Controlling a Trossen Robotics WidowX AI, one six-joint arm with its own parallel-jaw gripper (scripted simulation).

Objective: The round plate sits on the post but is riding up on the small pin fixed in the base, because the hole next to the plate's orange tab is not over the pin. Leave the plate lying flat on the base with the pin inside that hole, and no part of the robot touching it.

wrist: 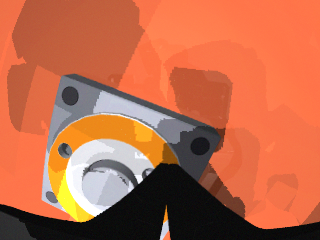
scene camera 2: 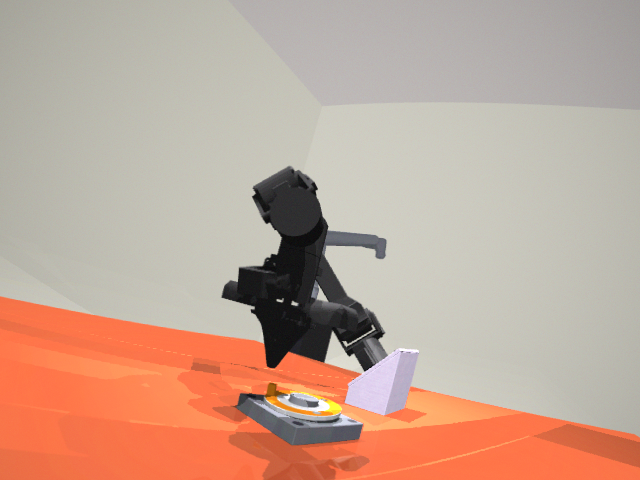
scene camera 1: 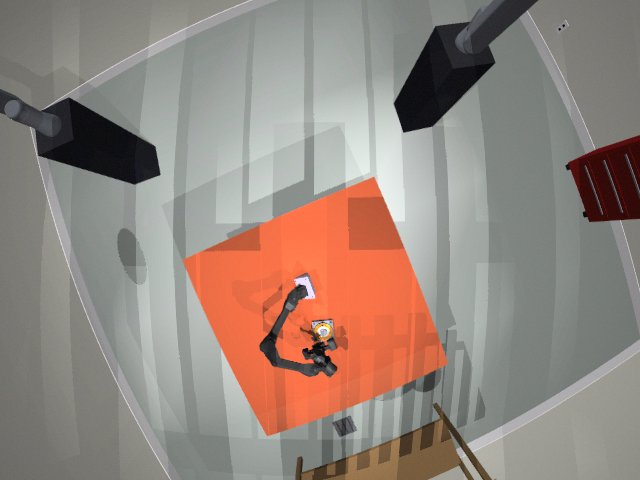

Labels:
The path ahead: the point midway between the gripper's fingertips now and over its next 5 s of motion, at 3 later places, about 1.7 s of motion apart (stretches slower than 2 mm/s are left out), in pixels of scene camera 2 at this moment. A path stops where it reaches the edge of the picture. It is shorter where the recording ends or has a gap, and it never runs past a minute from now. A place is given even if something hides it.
My gripper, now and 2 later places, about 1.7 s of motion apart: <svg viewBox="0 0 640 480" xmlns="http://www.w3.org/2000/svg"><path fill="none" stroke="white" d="M270 368L275 385L313 387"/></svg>

